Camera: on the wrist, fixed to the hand. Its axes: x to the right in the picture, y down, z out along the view.
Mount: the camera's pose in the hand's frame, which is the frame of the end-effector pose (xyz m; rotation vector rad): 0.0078 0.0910 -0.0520 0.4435 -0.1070 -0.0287
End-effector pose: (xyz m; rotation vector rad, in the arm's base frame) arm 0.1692 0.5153 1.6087 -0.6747 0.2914 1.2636
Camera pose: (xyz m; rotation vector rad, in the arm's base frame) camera 0.0941 0.5026 1.5363 -0.2303 0.4546 1.1517
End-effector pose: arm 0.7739 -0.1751 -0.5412 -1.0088 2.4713 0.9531
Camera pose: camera 0.7024 -0.1660 -0.4647 -0.8153 2.4148 0.4048
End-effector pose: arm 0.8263 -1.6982 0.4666 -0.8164 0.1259 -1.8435
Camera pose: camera 0.8658 -1.7586 0.3902 -0.6022 -0.3535 -1.7582
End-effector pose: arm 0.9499 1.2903 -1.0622 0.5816 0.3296 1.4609
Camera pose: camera 0.8466 1.3075 -1.0533 1.0028 0.5815 1.3278
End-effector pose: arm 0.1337 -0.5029 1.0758 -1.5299 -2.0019 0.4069
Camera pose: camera 0.2344 -0.4740 1.0675 -1.2206 -1.8488 0.8714
